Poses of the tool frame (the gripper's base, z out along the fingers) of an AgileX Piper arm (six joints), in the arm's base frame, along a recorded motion.
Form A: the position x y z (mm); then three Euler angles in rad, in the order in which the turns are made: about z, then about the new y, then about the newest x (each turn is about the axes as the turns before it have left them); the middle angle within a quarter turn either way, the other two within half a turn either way.
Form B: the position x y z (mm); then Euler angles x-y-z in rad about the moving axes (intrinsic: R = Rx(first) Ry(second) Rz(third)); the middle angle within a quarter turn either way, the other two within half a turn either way. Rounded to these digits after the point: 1 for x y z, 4 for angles.
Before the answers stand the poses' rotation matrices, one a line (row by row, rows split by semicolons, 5 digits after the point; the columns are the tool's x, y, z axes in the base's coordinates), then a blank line. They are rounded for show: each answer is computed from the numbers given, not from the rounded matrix.
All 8 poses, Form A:
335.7 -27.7 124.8 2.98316 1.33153 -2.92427
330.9 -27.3 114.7 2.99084 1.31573 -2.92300
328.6 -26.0 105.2 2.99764 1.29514 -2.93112
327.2 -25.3 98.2 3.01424 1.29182 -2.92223
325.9 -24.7 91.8 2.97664 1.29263 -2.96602
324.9 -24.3 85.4 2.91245 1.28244 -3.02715
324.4 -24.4 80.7 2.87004 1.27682 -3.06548
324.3 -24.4 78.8 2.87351 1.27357 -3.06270
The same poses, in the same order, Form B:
-0.23402 0.36091 0.90276; 0.03739 0.93120 -0.36259; -0.97151 -0.05110 -0.23142
-0.24945 0.35407 0.90134; 0.03789 0.93362 -0.35626; -0.96765 -0.05471 -0.24631
-0.26936 0.33925 0.90131; 0.03905 0.93898 -0.34176; -0.96225 -0.05686 -0.26617
-0.27314 0.33147 0.90306; 0.03497 0.94156 -0.33502; -0.96134 -0.05992 -0.26877
-0.27087 0.32736 0.90524; 0.04509 0.94368 -0.32777; -0.96156 -0.04796 -0.27037
-0.27694 0.33227 0.90161; 0.06459 0.94262 -0.32755; -0.95871 -0.03247 -0.28252
-0.27914 0.33756 0.89896; 0.07772 0.94105 -0.32923; -0.95710 -0.02203 -0.28892
-0.28241 0.33672 0.89826; 0.07758 0.94132 -0.32848; -0.95615 -0.02308 -0.29196

335.7 -27.7 124.8 2.1389 1.1261 -2.1461
330.9 -27.3 114.7 2.1757 1.1229 -2.1845
328.6 -26.0 105.2 2.2325 1.1228 -2.2419
327.2 -25.3 98.2 2.2469 1.1269 -2.2600
325.9 -24.7 91.8 2.2605 1.1320 -2.2620
324.9 -24.3 85.4 2.2825 1.1235 -2.2656
324.4 -24.4 80.7 2.2911 1.1174 -2.2617
324.3 -24.4 78.8 2.2974 1.1158 -2.2687

